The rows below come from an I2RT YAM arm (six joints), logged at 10 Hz.
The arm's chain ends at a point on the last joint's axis. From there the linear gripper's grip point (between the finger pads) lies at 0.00 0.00 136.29 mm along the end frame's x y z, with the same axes.
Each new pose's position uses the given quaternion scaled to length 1; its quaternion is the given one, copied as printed.
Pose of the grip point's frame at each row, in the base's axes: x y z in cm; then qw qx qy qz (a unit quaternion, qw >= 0):
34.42 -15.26 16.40 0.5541 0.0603 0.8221 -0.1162
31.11 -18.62 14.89 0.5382 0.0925 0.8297 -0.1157
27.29 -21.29 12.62 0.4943 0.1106 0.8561 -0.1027
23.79 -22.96 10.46 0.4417 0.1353 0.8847 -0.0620
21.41 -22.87 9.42 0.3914 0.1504 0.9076 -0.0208
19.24 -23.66 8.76 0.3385 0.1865 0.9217 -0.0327
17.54 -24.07 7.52 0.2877 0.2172 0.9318 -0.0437
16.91 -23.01 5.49 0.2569 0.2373 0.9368 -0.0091
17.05 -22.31 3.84 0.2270 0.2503 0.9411 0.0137
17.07 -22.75 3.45 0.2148 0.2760 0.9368 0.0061
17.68 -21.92 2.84 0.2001 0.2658 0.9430 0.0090
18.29 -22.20 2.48 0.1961 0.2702 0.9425 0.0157
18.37 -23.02 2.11 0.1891 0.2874 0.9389 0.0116
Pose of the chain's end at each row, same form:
22.19 -11.75 21.29 0.5541 0.0603 0.8221 -0.1162
19.23 -14.65 20.26 0.5382 0.0925 0.8297 -0.1157
16.07 -17.40 19.30 0.4943 0.1106 0.8561 -0.1027
13.37 -19.84 18.67 0.4417 0.1353 0.8847 -0.0620
11.81 -20.75 18.86 0.3914 0.1504 0.9076 -0.0208
10.90 -21.12 19.24 0.3385 0.1865 0.9217 -0.0327
10.49 -21.26 18.84 0.2877 0.2172 0.9318 -0.0437
10.41 -21.12 17.32 0.2569 0.2373 0.9368 -0.0091
11.13 -21.11 16.06 0.2270 0.2503 0.9411 0.0137
11.54 -21.29 15.82 0.2148 0.2760 0.9368 0.0061
12.47 -20.70 15.38 0.2001 0.2658 0.9430 0.0090
13.14 -21.16 15.05 0.1961 0.2702 0.9425 0.0157
13.44 -21.84 14.76 0.1891 0.2874 0.9389 0.0116

